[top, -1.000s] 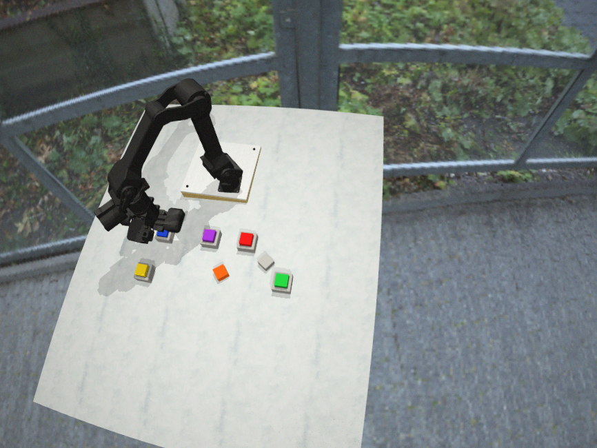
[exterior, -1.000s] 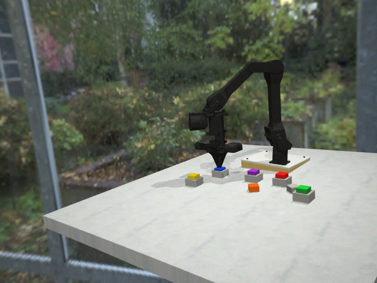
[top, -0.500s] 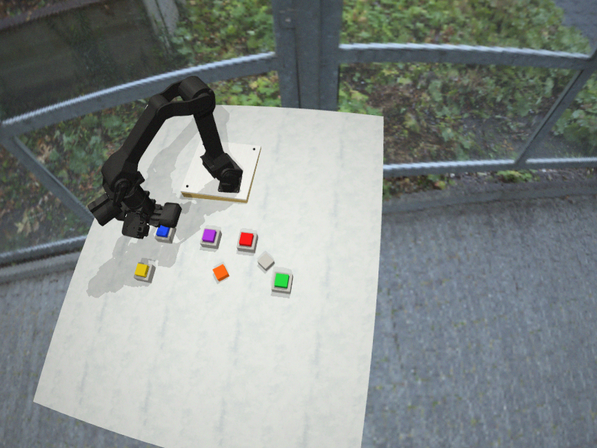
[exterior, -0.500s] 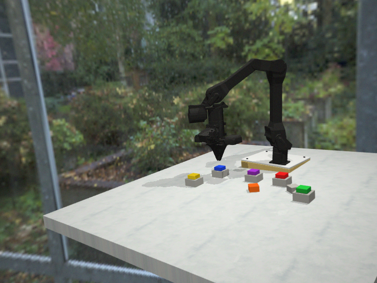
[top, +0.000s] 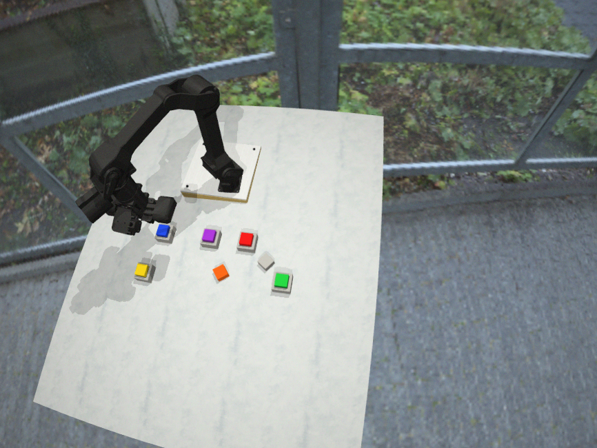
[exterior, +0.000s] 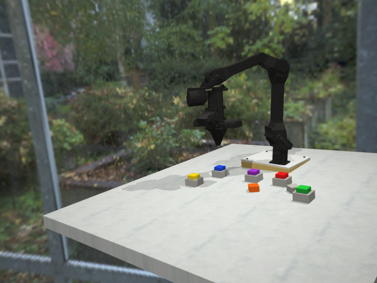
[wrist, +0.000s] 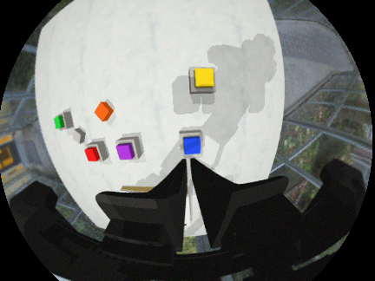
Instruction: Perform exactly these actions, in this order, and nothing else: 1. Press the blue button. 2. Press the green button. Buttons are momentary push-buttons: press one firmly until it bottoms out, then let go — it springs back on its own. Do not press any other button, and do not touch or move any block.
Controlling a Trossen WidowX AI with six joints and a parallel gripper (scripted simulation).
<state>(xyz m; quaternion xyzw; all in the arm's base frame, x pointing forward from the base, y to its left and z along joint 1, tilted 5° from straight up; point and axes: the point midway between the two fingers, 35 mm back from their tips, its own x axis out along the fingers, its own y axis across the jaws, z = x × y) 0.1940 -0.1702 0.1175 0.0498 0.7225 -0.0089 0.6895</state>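
The green button is 100 mm ahead of my gripper tip, 340 mm to the left of it and 90 mm below it. The rest, counted from my gripper tip: yellow button 100 mm ahead, 50 mm to the right, 90 mm below; blue button 20 mm behind, 10 mm to the right, 90 mm below; purple button 10 mm behind, 130 mm to the left, 90 mm below.
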